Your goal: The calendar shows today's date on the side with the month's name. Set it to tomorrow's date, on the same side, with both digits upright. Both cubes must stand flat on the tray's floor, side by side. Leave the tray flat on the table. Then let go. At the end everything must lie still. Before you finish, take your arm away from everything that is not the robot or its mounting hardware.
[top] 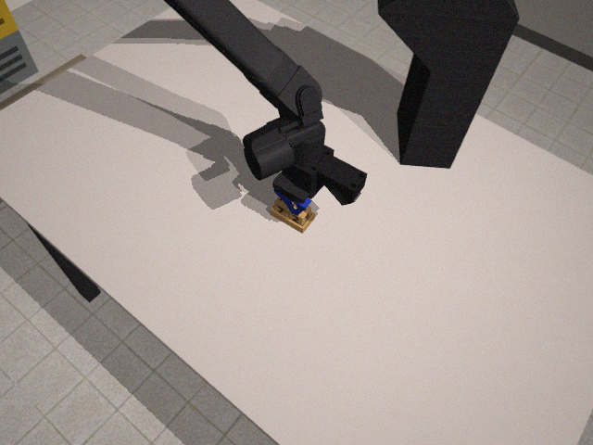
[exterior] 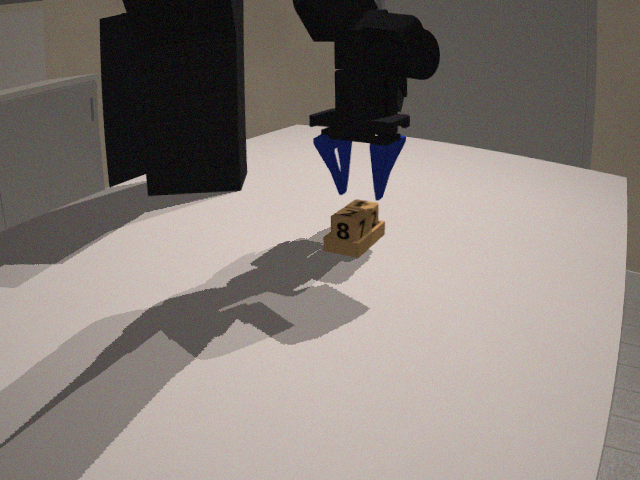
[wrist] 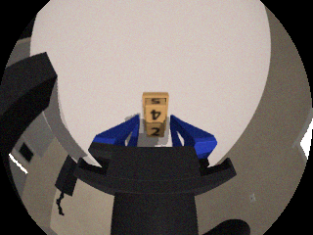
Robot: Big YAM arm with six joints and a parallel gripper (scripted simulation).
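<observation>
The wooden tray is 20 mm to the right of my hand and 50 mm below it. From my hand the other things lie so: wooden digit cube 40 mm to the right, 30 mm below.
</observation>
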